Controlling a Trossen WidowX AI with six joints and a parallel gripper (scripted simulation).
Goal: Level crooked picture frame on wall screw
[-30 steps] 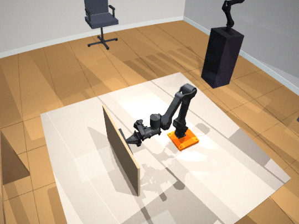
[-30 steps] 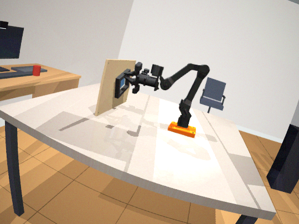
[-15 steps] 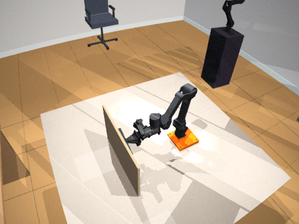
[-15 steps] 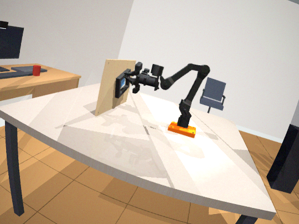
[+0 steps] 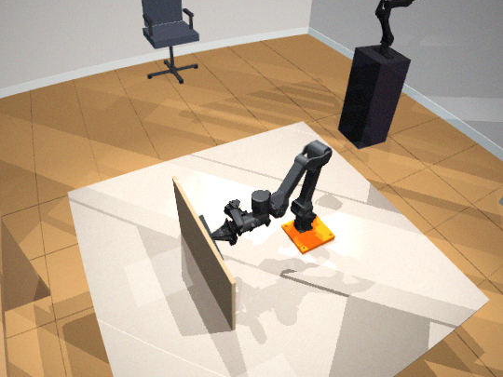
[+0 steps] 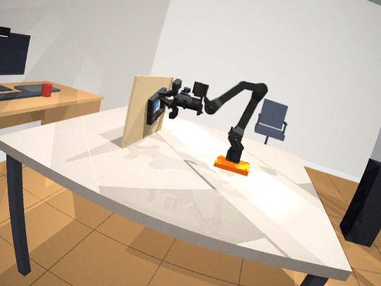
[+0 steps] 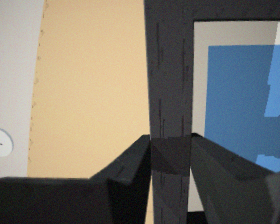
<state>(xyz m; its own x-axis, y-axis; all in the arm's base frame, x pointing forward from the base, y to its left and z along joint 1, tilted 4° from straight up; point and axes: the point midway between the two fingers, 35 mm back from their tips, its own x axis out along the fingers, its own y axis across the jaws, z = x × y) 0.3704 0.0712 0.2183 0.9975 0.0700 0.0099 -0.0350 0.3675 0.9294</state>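
My gripper tip is now 1 cm short of the picture frame, 1 cm to the left of it and 5 cm above it. The rest, counted from my gripper tip: wall board 2 cm ahead, 7 cm below.
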